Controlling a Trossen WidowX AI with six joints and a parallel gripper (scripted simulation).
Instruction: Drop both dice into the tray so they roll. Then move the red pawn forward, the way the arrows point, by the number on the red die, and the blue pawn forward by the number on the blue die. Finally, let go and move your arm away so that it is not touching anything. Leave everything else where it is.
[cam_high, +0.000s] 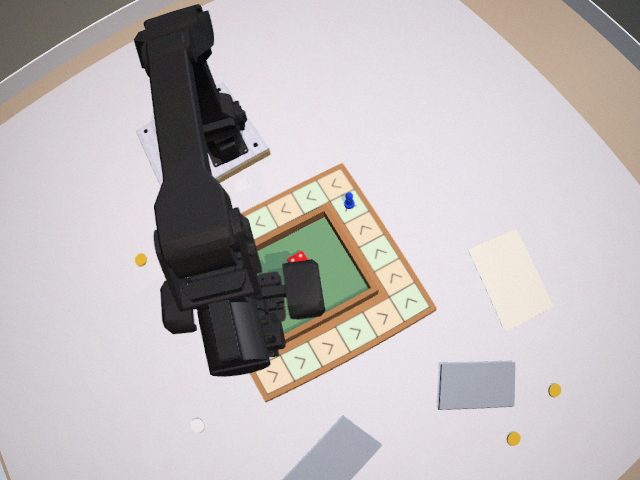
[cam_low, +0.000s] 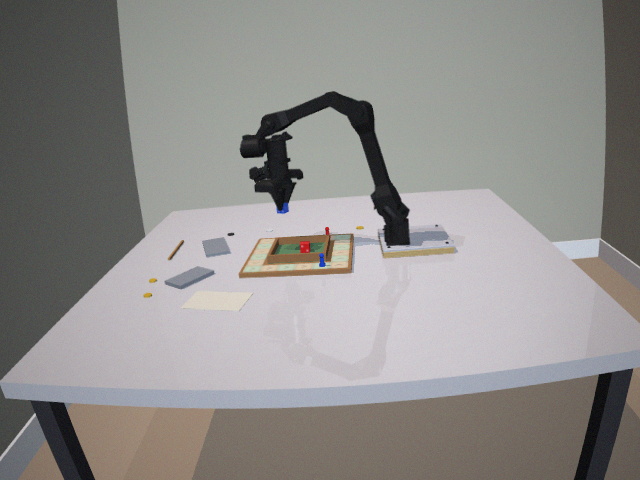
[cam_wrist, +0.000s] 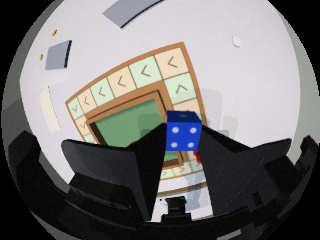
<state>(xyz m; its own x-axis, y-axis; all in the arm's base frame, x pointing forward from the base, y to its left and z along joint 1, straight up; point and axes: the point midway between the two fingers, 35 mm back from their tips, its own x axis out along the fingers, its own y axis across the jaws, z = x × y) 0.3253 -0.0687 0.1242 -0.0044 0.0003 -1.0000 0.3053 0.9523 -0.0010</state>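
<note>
Now: the red pawn 120 mm behind my gripper tip, 20 mm to the right of it and 80 mm below it. From my gripper tip the other things lie so: green tray 60 mm behind, 90 mm to the left, 100 mm below; then white disc 90 mm ahead, 160 mm to the right, 110 mm below; then blue pawn 130 mm behind, 200 mm to the left, 80 mm below.
</note>
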